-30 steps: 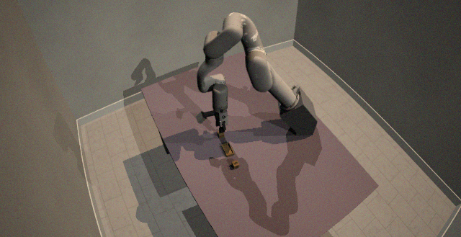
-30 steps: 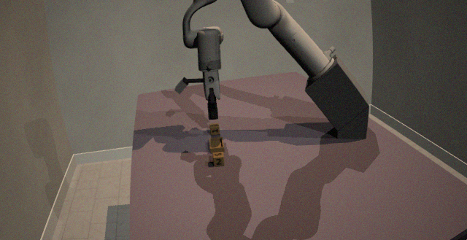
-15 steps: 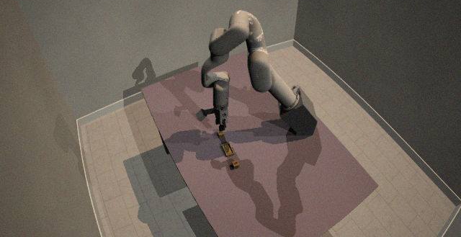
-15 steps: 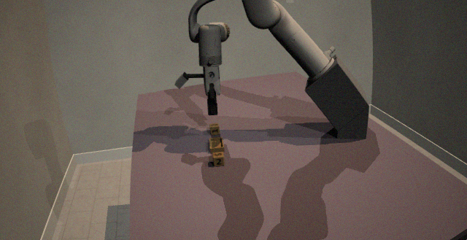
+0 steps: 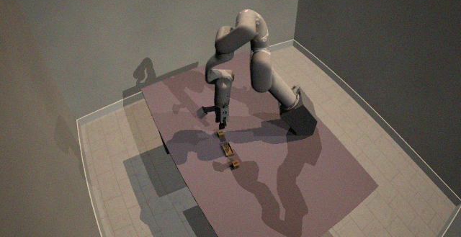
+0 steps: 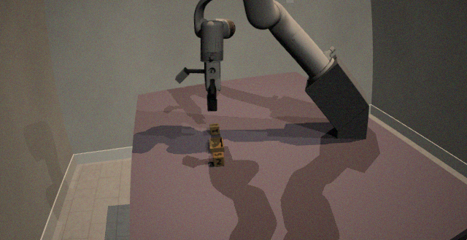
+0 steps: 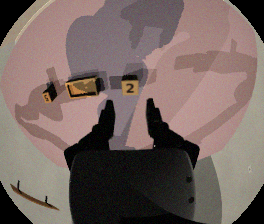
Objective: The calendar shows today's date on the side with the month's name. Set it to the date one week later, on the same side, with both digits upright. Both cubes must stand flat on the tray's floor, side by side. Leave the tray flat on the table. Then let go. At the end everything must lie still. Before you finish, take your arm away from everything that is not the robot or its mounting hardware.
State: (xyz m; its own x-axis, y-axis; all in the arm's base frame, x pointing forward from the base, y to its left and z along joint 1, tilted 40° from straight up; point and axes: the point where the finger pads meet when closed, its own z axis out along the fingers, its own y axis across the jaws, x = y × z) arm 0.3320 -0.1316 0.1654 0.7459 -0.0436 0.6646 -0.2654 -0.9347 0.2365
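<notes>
Right now my hand is 70 mm short of the yellow digit cube, 210 mm to the right of it and 100 mm above it. Also, from my hand: tray: 30 mm ahead, 100 mm to the left, 100 mm below.
</notes>
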